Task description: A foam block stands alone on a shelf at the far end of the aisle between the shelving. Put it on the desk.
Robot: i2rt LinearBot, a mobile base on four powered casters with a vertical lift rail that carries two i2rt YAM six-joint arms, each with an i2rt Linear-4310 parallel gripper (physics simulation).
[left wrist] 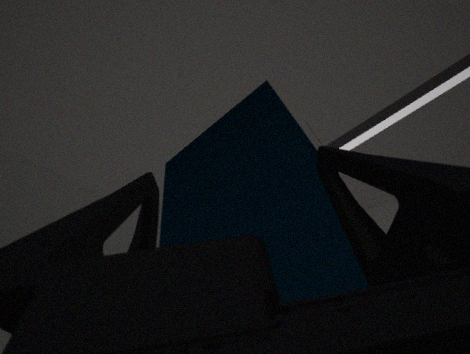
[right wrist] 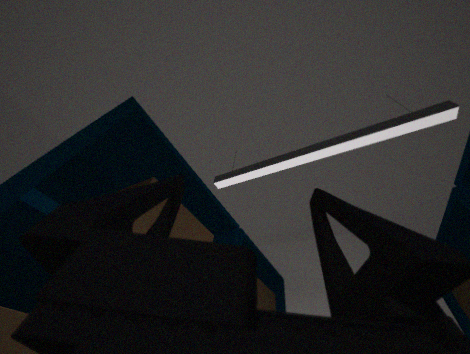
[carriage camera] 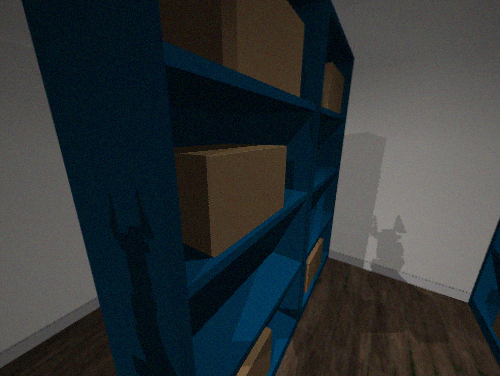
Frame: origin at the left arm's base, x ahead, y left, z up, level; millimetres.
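Seen in the pictures: left gripper, between the fingertips: (left wrist: 237, 168); right gripper, between the fingertips: (right wrist: 247, 188).
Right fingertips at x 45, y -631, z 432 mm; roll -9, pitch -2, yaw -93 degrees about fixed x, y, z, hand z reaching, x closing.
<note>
A point is followed by its place in that frame.
The foam block and the desk do not show in these views. A tall blue shelf unit (carriage camera: 112, 150) {x 321, y -63, z 381 mm} (left wrist: 240, 200) {x 344, y -30, z 654 mm} (right wrist: 90, 160) {x 592, y 116, z 977 mm} stands close ahead on the left in the carriage view, its end panel facing me. My left gripper (left wrist: 237, 168) {x 39, y -6, z 435 mm} is open and empty, pointing upward, with the dark blue panel showing behind its fingers. My right gripper (right wrist: 247, 188) {x 45, y -631, z 433 mm} is open and empty, with the ceiling and the shelf unit behind its fingers. The shadow of an arm with spread fingers falls on the end panel.
Cardboard boxes (carriage camera: 245, 195) {x 491, y -326, z 231 mm} (carriage camera: 272, 45) {x 612, y -409, z 670 mm} (carriage camera: 334, 90) {x 1364, y -925, z 688 mm} (carriage camera: 313, 265) {x 1316, y -892, z -652 mm} stand in the shelf unit. A second blue shelf unit (carriage camera: 481, 295) {x 1113, y -2117, z -773 mm} (right wrist: 457, 210) {x 515, y -1689, z 977 mm} is at the right edge. A pale wall (carriage camera: 425, 150) {x 1447, y -1722, z 284 mm} closes the far end. A lamp bar (left wrist: 400, 112) {x 555, y -889, z 1181 mm} (right wrist: 340, 147) {x 406, y -1120, z 1181 mm} hangs overhead.
</note>
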